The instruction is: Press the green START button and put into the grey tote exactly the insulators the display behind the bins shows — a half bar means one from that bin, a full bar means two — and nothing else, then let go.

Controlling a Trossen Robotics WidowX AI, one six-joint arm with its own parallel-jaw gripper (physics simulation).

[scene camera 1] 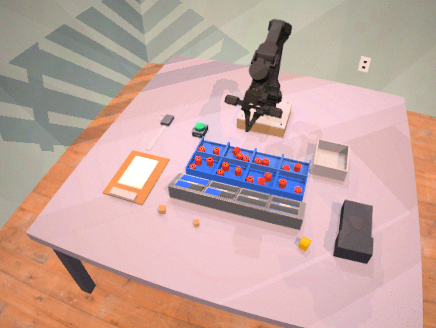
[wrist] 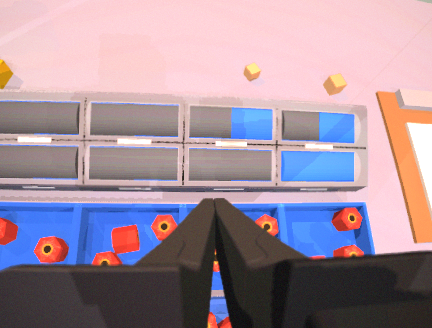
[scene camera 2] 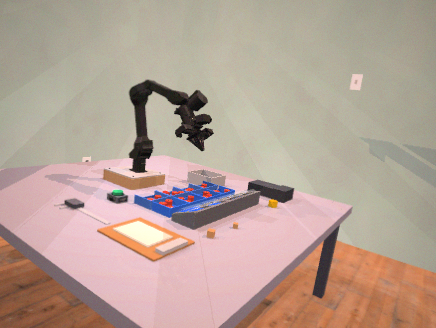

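My gripper [scene camera 1: 247, 129] [scene camera 2: 202, 148] [wrist: 213, 208] is shut and empty, high above the blue bins [scene camera 1: 270, 188] [scene camera 2: 144, 202] [wrist: 310, 230]. The bins hold red insulators [scene camera 1: 282, 183] [wrist: 51, 249]. In the wrist view the display [scene camera 1: 235, 206] [scene camera 2: 220, 215] [wrist: 361, 170] has two rows of four cells. In the row nearer the bins, the rightmost cell is full blue. In the farther row, the two rightmost cells are half blue. The other cells are grey. The green button [scene camera 1: 200, 127] [scene camera 2: 118, 192] stands beside the bins. The grey tote [scene camera 1: 331, 170] looks empty.
A black block [scene camera 1: 354, 232] [scene camera 2: 270, 191] stands near the tote's side of the table. A yellow cube [scene camera 1: 304, 243] and two small orange cubes [scene camera 1: 162, 209] [scene camera 1: 196, 223] lie beyond the display. An orange clipboard [scene camera 1: 112, 186] [scene camera 2: 107, 231] lies beside it.
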